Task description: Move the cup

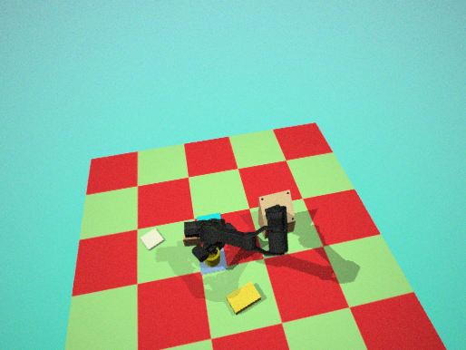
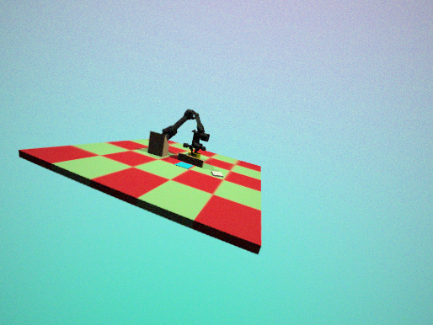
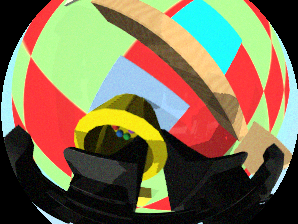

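My gripper tip is 5 cm above the light blue pad, 3 cm short of it and 1 cm to the right of it. Also, from my gripper tip: yellow cup 2 cm ahead, 1 cm to the left; wooden bar 8 cm to the right, 2 cm below, 1 cm ahead; cyan pad 16 cm to the right, 5 cm below, 2 cm behind.
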